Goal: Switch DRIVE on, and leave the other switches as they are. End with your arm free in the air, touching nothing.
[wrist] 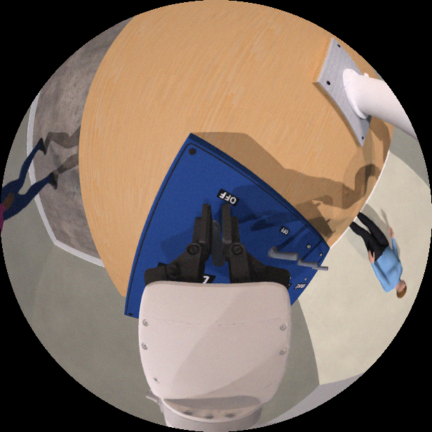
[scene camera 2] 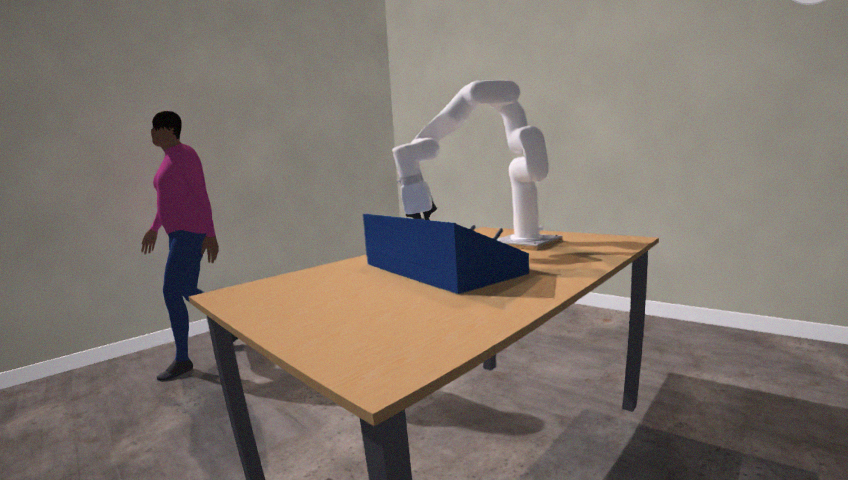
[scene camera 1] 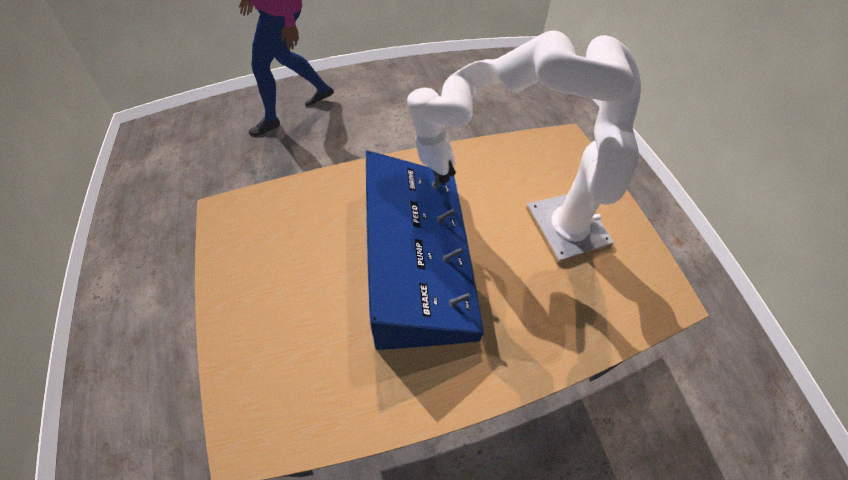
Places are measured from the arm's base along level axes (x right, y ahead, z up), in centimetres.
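Pixels of known places: gripper, between the fingertips: (scene camera 1: 443,181); arm's base, origin of its link: (scene camera 2: 526,238) (scene camera 1: 570,224).
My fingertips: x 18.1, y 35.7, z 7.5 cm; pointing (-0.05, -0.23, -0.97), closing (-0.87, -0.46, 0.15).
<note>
For each thing: its top centre in the pictures, then the offset to it from my fingertips. Level surfaces: height alone.
- grey DRIVE lever, centre of its top: (scene camera 1: 437,173) dz +4.4, dx -0.7, dy +2.2 cm
- FEED lever, centre of its top: (scene camera 1: 448,210) dz +3.3, dx -12.8, dy +2.9 cm
- PUMP lever, centre of its top: (scene camera 1: 454,249) dz +3.3, dx -24.6, dy +4.9 cm
- BRAKE lever, centre of its top: (scene camera 1: 462,295) dz +3.3, dx -36.4, dy +6.8 cm
- wooden table, height of its surface: dz -9.6 cm
The blue panel (scene camera 1: 389,255) (scene camera 2: 410,249) (wrist: 175,190) carries four switches in a row. My gripper (scene camera 1: 440,178) (scene camera 2: 421,215) (wrist: 216,212) is at the DRIVE end, pointing down. Its black fingers stand slightly apart, shut on the grey DRIVE lever (scene camera 1: 436,185) (wrist: 216,245), which is partly hidden by them; its exact lean is hard to tell. The DRIVE OFF label (wrist: 228,197) shows beyond the fingertips. The FEED lever (scene camera 1: 446,215) (wrist: 283,254), PUMP lever (scene camera 1: 452,255) and BRAKE lever (scene camera 1: 460,300) lean to their OFF side, apart from the gripper.
The panel stands on the wooden table (scene camera 1: 273,285) (scene camera 2: 333,333) (wrist: 150,100). The arm's base plate (scene camera 1: 541,220) (wrist: 335,75) is on the panel's OFF side. A person in pink (scene camera 2: 181,184) is beyond the table; another in blue (wrist: 387,265) shows in the wrist view.
</note>
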